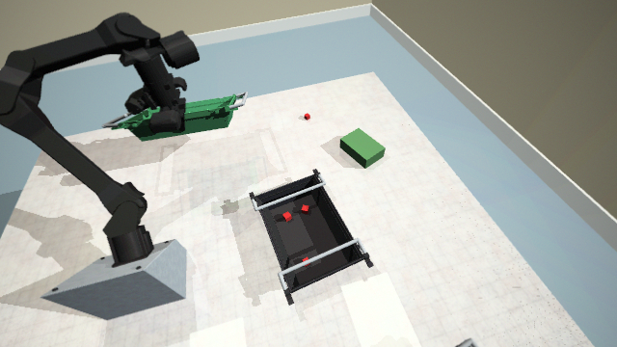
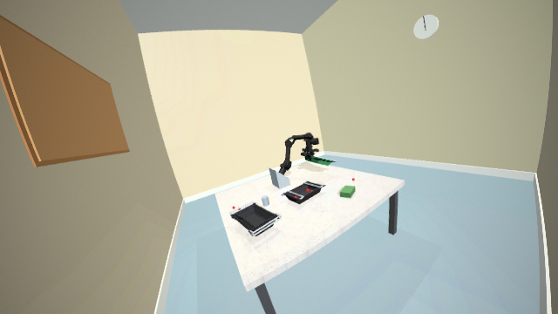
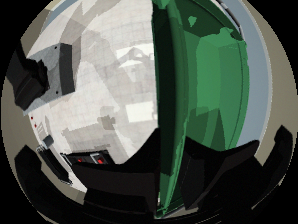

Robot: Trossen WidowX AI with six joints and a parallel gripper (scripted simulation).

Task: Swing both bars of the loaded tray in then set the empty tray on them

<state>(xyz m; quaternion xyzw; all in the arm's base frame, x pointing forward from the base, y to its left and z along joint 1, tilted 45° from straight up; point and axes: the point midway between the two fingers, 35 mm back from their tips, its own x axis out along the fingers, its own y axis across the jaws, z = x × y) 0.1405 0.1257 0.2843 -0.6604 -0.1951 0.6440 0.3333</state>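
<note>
Right now my gripper tip is 8 cm to the right of the green tray and 1 cm short of it. Round my gripper tip: small red marker (39 cm ahead, 18 cm below, 12 cm to the left); then grey cylinder (60 cm to the right, 15 cm below, 7 cm ahead); then dark green block (49 cm ahead, 16 cm below, 11 cm to the right).
</note>
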